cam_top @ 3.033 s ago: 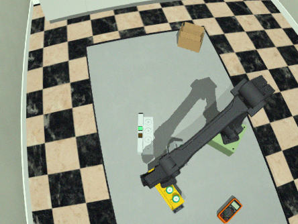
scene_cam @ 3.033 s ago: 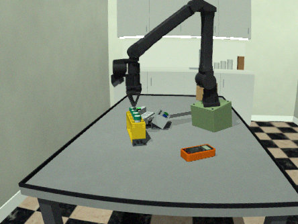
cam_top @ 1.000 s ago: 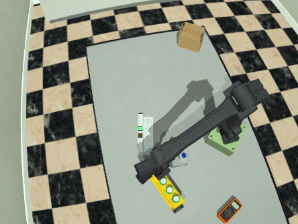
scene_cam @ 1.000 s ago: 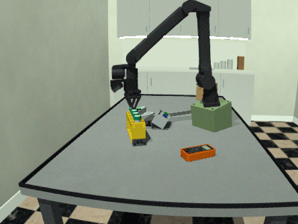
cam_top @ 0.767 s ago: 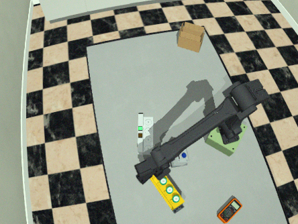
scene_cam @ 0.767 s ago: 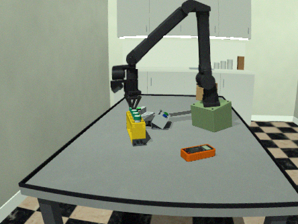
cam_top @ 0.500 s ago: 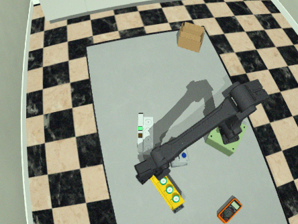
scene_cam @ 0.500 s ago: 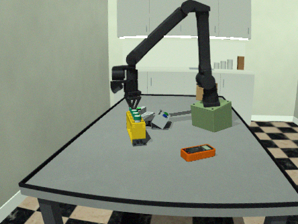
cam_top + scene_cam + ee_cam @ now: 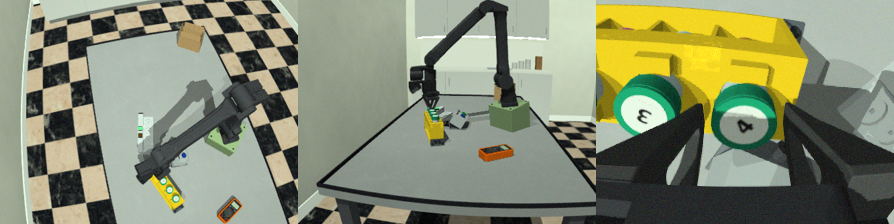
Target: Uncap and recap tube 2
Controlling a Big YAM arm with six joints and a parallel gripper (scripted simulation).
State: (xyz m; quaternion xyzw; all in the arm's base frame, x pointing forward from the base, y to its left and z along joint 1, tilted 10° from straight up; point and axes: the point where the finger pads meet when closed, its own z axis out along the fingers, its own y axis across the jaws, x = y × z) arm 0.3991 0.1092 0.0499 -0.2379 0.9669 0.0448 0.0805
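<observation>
Now: hand 16 cm past the green READY key, 11 cm to the left of it and 5 cm above it. The rest, counted from my hand: grey key housing: 14 cm behind, 9 cm to the right, 6 cm below; then cap: 4 cm behind, 10 cm to the left; then blue cycle key: 16 cm behind, 7 cm to the right, 5 cm below.
</observation>
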